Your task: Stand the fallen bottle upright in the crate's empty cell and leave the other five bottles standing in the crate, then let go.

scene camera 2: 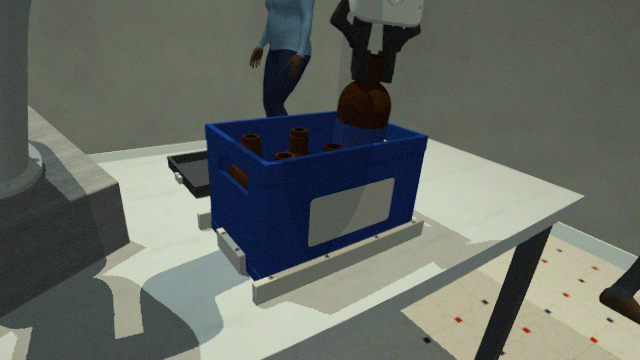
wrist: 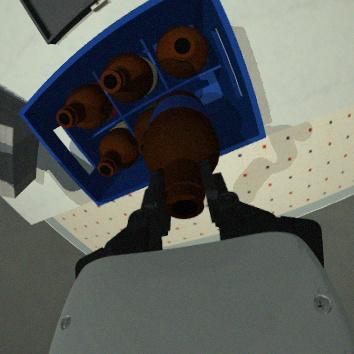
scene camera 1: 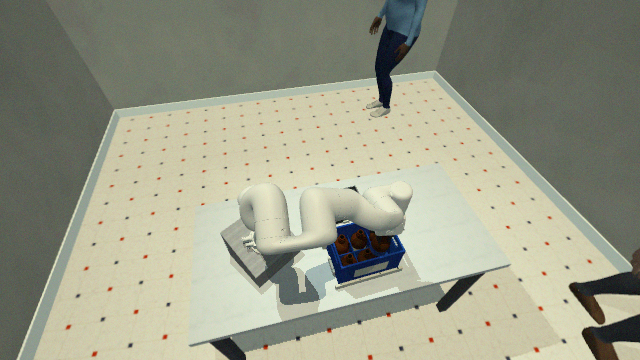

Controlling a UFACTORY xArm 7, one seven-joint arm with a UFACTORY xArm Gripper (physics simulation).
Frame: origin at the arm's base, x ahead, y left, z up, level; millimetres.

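Seen in the pictures: gripper, fingertip midpoint: [scene camera 2: 371,81] [wrist: 183,179] [scene camera 1: 383,239].
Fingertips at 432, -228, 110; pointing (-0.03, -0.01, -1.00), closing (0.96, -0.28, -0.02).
Pixels of each thing's top centre, then the offset from my fingertips to it, as dx, dy, dz. "*": a spot on its surface instead. Level surfaces: height alone.
- brown bottle with a blue label, top centre: [wrist: 180,198] [scene camera 2: 369,53] [scene camera 1: 384,232] +3, +11, +35
- blue crate at its top centre: [wrist: 130,117] [scene camera 2: 318,129] [scene camera 1: 365,239] -35, +59, -76
- table at its surface level: dz -252
- black tray at a spot on its surface: [scene camera 2: 201,191] * -132, +277, -239
My gripper [scene camera 2: 374,70] [wrist: 183,179] is shut on the neck of the brown bottle with a blue label [scene camera 2: 364,102] [wrist: 180,142]. The bottle leans slightly, its lower part inside the mouth of the blue crate [scene camera 1: 345,274] [scene camera 2: 280,215] [wrist: 253,102] at the right end; its base is hidden. In the wrist view, four other brown bottles [wrist: 182,65] [wrist: 132,77] [wrist: 92,107] [wrist: 119,147] stand in cells, and a fifth shows partly behind the held one. In scene camera 2, several necks [scene camera 2: 299,142] [scene camera 2: 251,144] show inside the crate.
Pale rails [scene camera 2: 345,256] lie along the crate's foot on the table [scene camera 1: 450,240]. A black tray [scene camera 2: 201,191] lies behind the crate. The arm stands on a grey block [scene camera 1: 240,247] [scene camera 2: 50,220] left of the crate. A person in blue [scene camera 1: 400,20] [scene camera 2: 289,30] stands beyond the table.
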